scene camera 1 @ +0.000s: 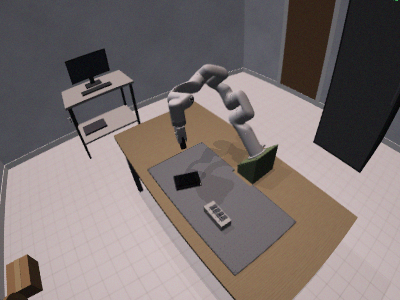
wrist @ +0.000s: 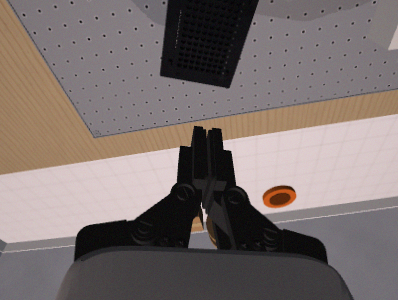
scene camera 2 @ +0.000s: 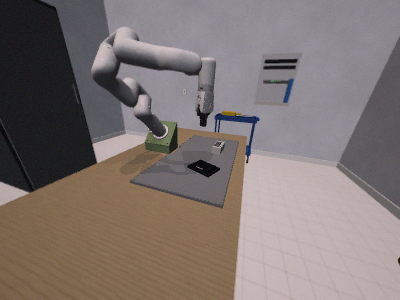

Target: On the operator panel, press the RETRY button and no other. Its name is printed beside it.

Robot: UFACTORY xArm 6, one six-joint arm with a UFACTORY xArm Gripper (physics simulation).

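Pixels of known places: gripper, between the fingertips: (scene camera 1: 183, 148) (wrist: 203, 143) (scene camera 2: 202, 126); arm's base, origin of its link: (scene camera 1: 257, 154) (scene camera 2: 160, 132).
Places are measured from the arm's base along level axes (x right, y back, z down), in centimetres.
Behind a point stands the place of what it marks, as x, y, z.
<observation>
The operator panel (scene camera 1: 217, 215) {-8.5, -46.7, 7.6} (scene camera 2: 218, 147) {0.2, -45.8, 7.6} is a small, pale box with a row of dark buttons on top, lying on the grey perforated mat (scene camera 1: 250, 240) {-30.6, -44.2, 12.9} (scene camera 2: 170, 180) {42.2, -23.9, 12.9} (wrist: 110, 75) {43.0, -40.2, 13.0}. In the wrist view part of a pale block, seemingly the panel (wrist: 394, 42) {0.7, -46.7, 7.7}, shows at the top right edge. The printed names are too small to read, so I cannot tell which button is RETRY. My gripper (scene camera 1: 183, 146) {26.8, -37.1, -13.5} (scene camera 2: 203, 124) {26.8, -37.1, -13.5} (wrist: 203, 143) {26.8, -37.1, -13.5} is shut and empty, fingers pointing down, high above the table and well apart from the panel.
A flat black holed tray (scene camera 1: 187, 180) {24.2, -39.5, 10.4} (scene camera 2: 203, 168) {30.2, -39.2, 10.2} (wrist: 205, 40) {25.9, -39.2, 10.4} lies on the mat beside the panel. The green arm base (scene camera 1: 257, 165) {-6.7, -9.8, -2.3} (scene camera 2: 162, 144) {7.3, -4.1, 7.3} stands at the mat's side on the wooden table (scene camera 1: 320, 225) {-57.8, -9.5, 14.2} (scene camera 2: 125, 225) {69.6, -18.1, 14.2} (wrist: 40, 100) {58.9, -40.5, 14.2}. A blue cart (scene camera 2: 237, 119) stands beyond the table.
</observation>
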